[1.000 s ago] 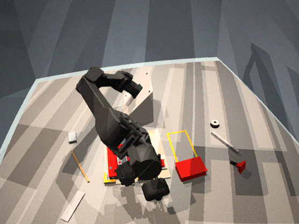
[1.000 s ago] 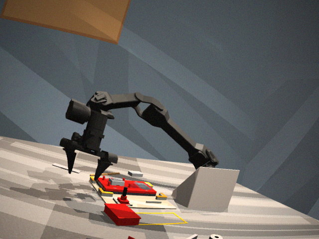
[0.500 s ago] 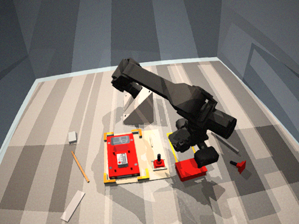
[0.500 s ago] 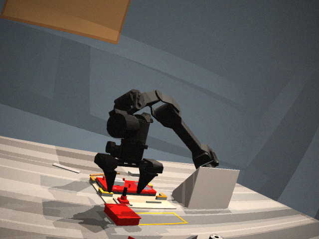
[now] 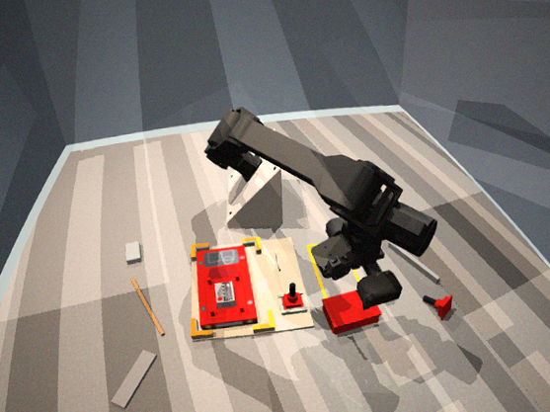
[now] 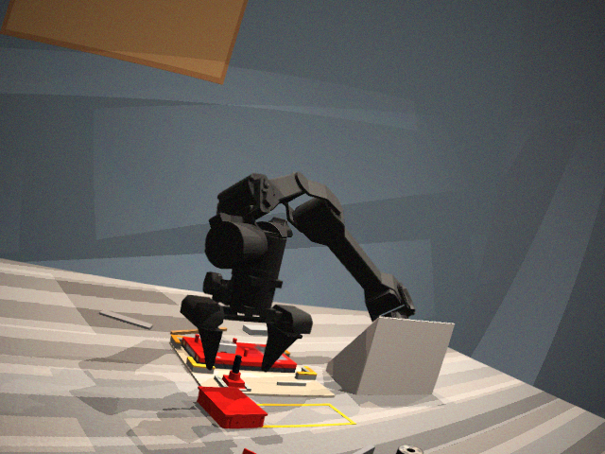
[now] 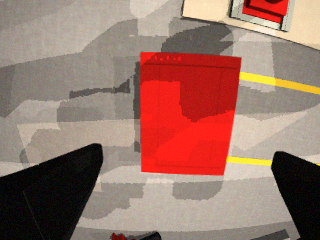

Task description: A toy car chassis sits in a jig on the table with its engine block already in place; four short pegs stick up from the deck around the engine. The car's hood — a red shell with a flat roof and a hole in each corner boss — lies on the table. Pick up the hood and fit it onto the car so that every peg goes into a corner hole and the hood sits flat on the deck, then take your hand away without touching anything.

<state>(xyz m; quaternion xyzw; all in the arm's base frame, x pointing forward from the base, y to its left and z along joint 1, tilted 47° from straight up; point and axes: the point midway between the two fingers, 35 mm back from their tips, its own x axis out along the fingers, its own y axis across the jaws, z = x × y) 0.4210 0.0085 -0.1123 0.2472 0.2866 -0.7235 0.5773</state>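
Now: the red hood 6 cm below my gripper tip. Round my gripper tip: grey bar (19 cm to the left, 8 cm behind, 7 cm below); then grey engine block (22 cm to the right, 10 cm behind, 5 cm below); then wooden stick (39 cm to the right, 14 cm behind, 7 cm below).
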